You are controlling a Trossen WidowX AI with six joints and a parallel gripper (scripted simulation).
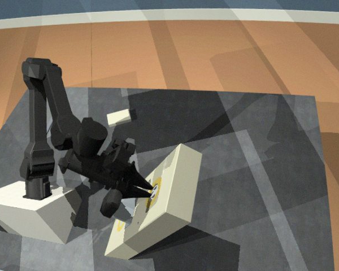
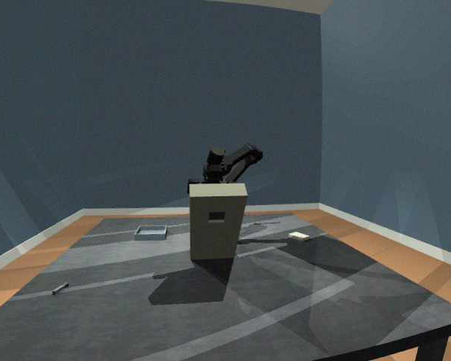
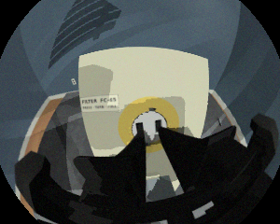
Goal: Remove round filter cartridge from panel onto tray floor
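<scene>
The filter cartridge is 2 cm ahead of my gripper tip and 1 cm below it. Also, from my gripper tip: cream service panel (8 cm below, 3 cm behind); tray (42 cm behind, 29 cm to the right, 24 cm below); thin dark bar (51 cm to the right, 24 cm below, 13 cm ahead).
</scene>
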